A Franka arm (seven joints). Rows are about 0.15 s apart.
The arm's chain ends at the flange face. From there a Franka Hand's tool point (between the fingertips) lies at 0.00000 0.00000 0.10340 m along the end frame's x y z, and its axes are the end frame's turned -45 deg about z.
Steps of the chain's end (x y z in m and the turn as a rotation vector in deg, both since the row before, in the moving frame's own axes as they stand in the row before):
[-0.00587, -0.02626, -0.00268, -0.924, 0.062, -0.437]
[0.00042, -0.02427, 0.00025, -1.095, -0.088, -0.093]
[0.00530, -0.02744, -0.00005, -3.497, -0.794, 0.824]
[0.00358, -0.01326, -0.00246, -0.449, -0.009, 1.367]
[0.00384, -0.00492, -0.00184, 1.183, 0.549, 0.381]
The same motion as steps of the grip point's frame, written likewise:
[0.01332, -0.02146, -0.00269, -0.697, -0.610, -0.437]
[0.01595, -0.01558, 0.00023, -0.712, -0.837, -0.093]
[0.01765, -0.01225, -0.00025, -1.911, -3.034, 0.824]
[0.01132, -0.00629, -0.00246, -0.311, -0.324, 1.367]
[0.00841, -0.00157, -0.00187, 0.448, 1.225, 0.381]

